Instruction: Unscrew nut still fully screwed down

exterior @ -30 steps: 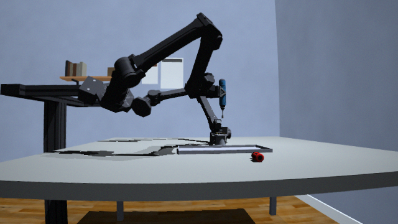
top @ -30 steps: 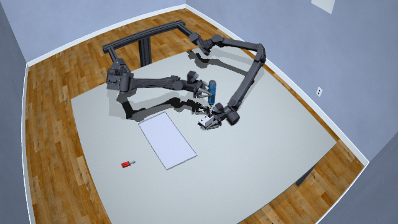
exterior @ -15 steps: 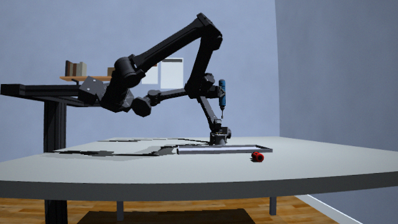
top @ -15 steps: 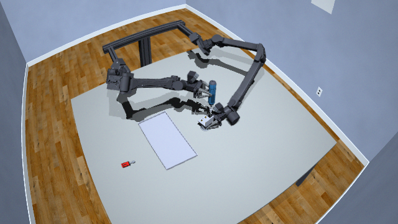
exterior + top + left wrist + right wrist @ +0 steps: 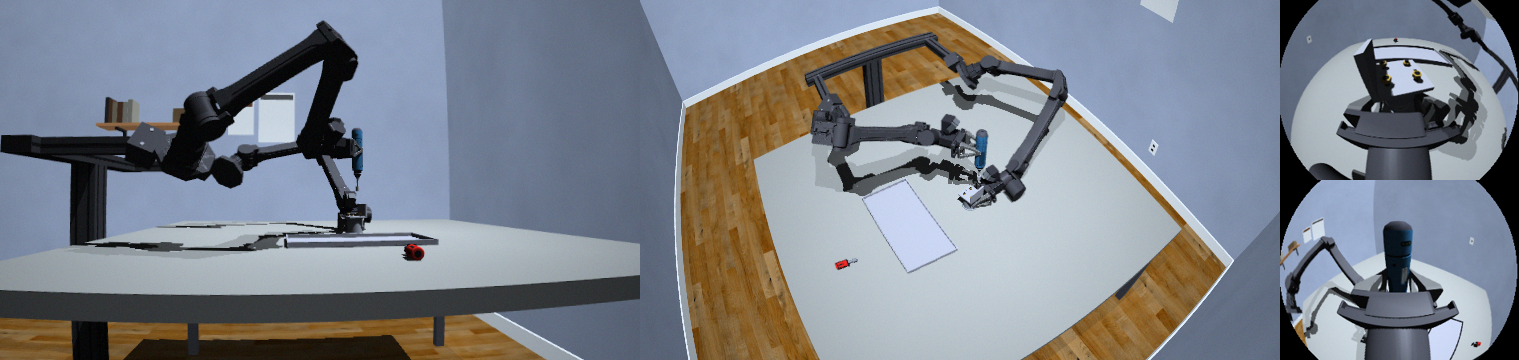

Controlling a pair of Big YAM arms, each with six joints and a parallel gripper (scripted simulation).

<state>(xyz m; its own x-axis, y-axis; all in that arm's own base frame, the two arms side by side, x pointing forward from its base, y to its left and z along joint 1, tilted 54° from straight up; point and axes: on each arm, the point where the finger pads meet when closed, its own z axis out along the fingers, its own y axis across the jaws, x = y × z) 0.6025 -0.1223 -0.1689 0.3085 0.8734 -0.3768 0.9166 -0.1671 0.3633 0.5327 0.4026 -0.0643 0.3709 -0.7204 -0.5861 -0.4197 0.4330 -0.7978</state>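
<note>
The bracket is 50 mm above my left hand. Also, from my left hand: red tool (590 mm to the right, 30 mm ahead, 10 mm below).
</note>
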